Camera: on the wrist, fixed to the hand. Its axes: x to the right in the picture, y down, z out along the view.
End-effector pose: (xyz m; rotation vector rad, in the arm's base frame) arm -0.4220 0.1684 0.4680 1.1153 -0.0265 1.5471
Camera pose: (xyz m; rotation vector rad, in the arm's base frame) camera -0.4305 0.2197 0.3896 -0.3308 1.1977 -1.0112
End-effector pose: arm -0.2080 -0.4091 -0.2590 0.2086 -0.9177 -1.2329
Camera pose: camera -0.1923 -0.4421 -0.3457 -1.1706 -0.6521 1.7952
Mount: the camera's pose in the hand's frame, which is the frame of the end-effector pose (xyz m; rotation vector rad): -0.0128 -0.0524 -0.0771 -0.2093 0.6196 -3.0193
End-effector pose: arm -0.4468 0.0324 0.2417 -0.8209 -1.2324 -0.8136
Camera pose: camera -0.4588 -0.0590 0.2229 -1.4995 0.5766 2.0909
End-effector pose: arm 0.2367 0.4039 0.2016 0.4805 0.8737 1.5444
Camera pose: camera 0.2165 0.3709 0.1158 -1.2455 0.6688 -1.1740
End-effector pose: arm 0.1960 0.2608 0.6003 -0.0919 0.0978 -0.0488
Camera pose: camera 0.1733 0.2025 0.5300 0.3482 -0.4932 3.0613
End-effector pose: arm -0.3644 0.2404 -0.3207 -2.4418 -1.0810 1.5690
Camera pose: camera -0.3324 0.2972 -0.2529 0.5227 -1.9464 -0.4574
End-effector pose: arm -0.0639 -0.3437 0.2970 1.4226 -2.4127 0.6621
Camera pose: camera -0.0123 -0.3167 0.3709 1.9249 1.1696 -0.2011
